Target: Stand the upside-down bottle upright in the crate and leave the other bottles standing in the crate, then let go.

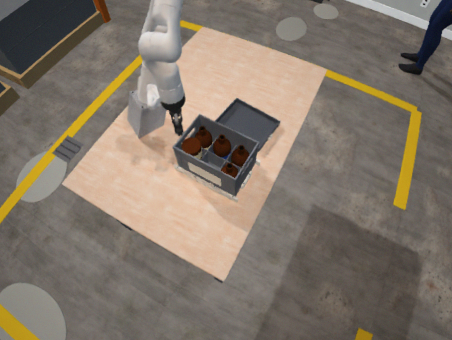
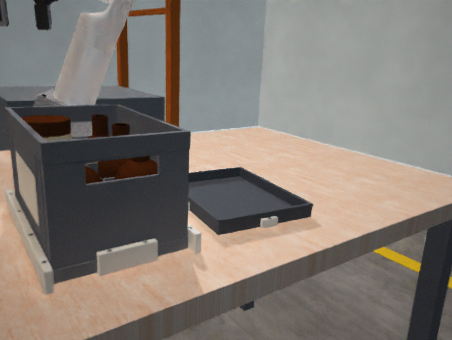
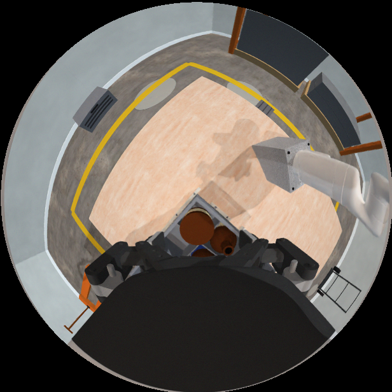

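Pixels of known places: gripper, fingertip midpoint: point(image 1: 179, 123) point(image 2: 23, 28); arm's base at its link origin: point(image 2: 73, 102).
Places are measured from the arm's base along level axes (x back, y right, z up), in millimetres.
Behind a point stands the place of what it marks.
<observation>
The upside-down bottle point(image 1: 191, 146) {x -333, y 82, z 19 mm} point(image 2: 47, 125) {x -366, y 78, z 15 mm} point(image 3: 196, 227) shows its flat brown base upward in a corner compartment of the grey crate point(image 1: 227, 184) {x -522, y 100, z -42 mm} point(image 2: 115, 210) {x -544, y 17, z -64 mm} point(image 3: 196, 197). Several brown bottles stand neck up in the crate: one point(image 1: 203, 137) {x -324, y 5, z -18 mm} point(image 3: 223, 240) beside the upside-down one, one point(image 1: 222, 146) {x -411, y -10, z -19 mm} in the middle, one point(image 1: 240, 156) {x -495, y -16, z -18 mm} and another point(image 1: 229, 170) {x -506, y 67, z 3 mm} at the far end. One front middle compartment holds no bottle. My gripper point(image 1: 179, 131) {x -306, y 95, z 152 mm} point(image 2: 22, 20) {x -306, y 95, z 152 mm} point(image 3: 201, 239) is open and empty, above the crate's rim height, near the upside-down bottle's end. The bottles' lower parts are hidden.
A shallow grey tray point(image 1: 247, 120) {x -365, y -258, z -139 mm} point(image 2: 240, 195) {x -368, y -262, z -139 mm} lies on the table beside the crate's long back side. Pale low blocks point(image 2: 126, 256) {x -554, y 7, z -126 mm} line the crate's foot. The arm's grey base point(image 1: 145, 117) {x -46, y 73, z -33 mm} point(image 3: 275, 160) stands beyond the crate's near-bottle end.
</observation>
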